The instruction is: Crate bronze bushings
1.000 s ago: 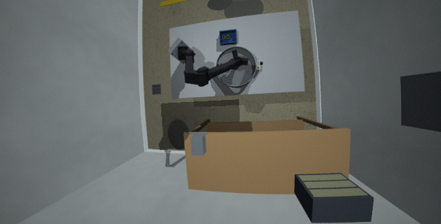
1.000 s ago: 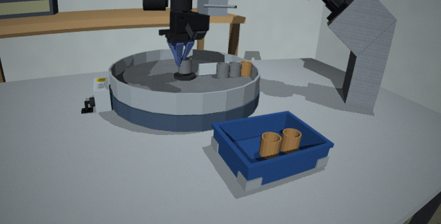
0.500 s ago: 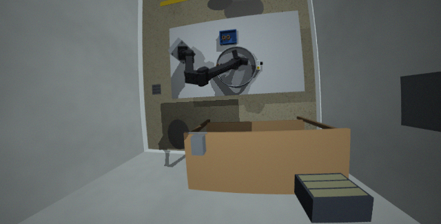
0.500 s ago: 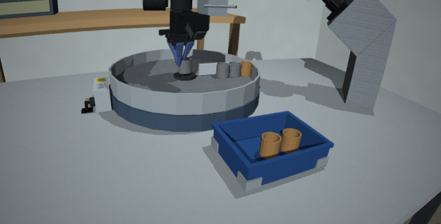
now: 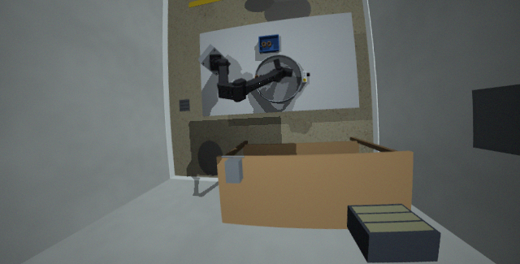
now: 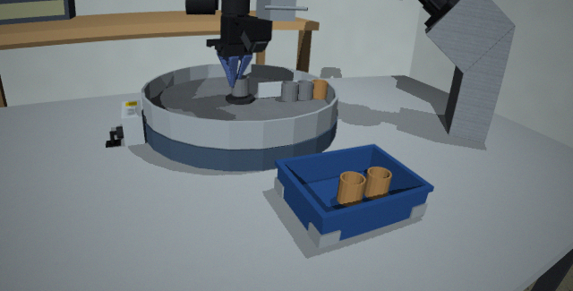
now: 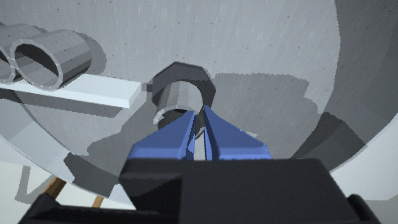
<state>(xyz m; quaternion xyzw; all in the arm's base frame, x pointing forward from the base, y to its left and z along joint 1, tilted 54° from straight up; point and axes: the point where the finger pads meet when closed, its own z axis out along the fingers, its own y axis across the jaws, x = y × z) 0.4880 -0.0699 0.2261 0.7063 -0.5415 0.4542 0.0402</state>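
My gripper is now 4 cm above the turning table and 2 cm past it. From my hand the other things lie so: crate (35 cm to the left, 7 cm below, 1 cm behind).
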